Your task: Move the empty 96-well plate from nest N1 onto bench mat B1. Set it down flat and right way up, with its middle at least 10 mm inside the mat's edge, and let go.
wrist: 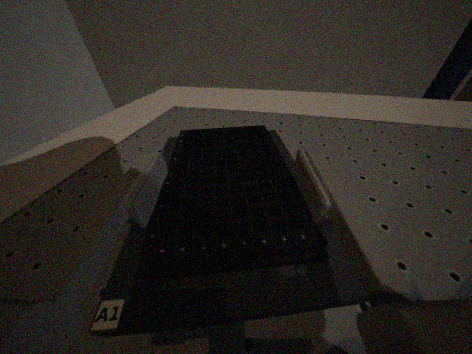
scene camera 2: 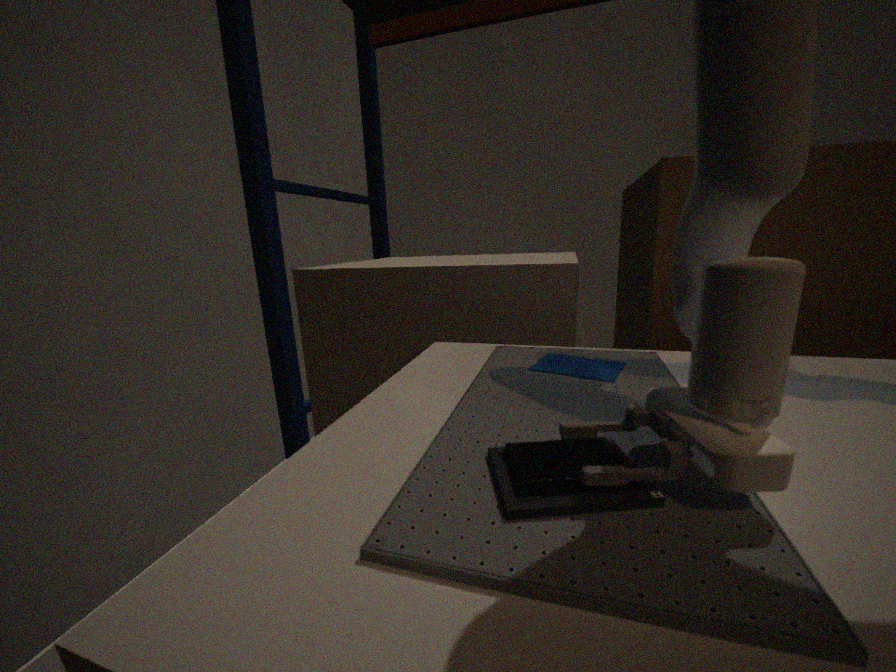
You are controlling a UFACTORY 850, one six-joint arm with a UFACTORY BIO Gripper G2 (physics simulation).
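The black 96-well plate (scene camera 2: pixel 539 460) (wrist: pixel 230 195) is flat and right way up in the dark nest N1 (scene camera 2: pixel 578 505) (wrist: pixel 225 300). My gripper (scene camera 2: pixel 575 454) (wrist: pixel 232 177) is shut on the plate, with one finger against each long side. In the wrist view the row of wells nearest the camera shows small bright dots. The blue bench mat B1 (scene camera 2: pixel 578 366) lies flat near the far end of the breadboard; it does not show in the wrist view.
The grey perforated breadboard (scene camera 2: pixel 463 531) (wrist: pixel 400 190) lies on the pale table (scene camera 2: pixel 289 535) (wrist: pixel 300 102). A large box (scene camera 2: pixel 434 318) stands beyond the table, and a blue rack (scene camera 2: pixel 264 209) stands at the left. A brown box (scene camera 2: pixel 839 253) is at the back right.
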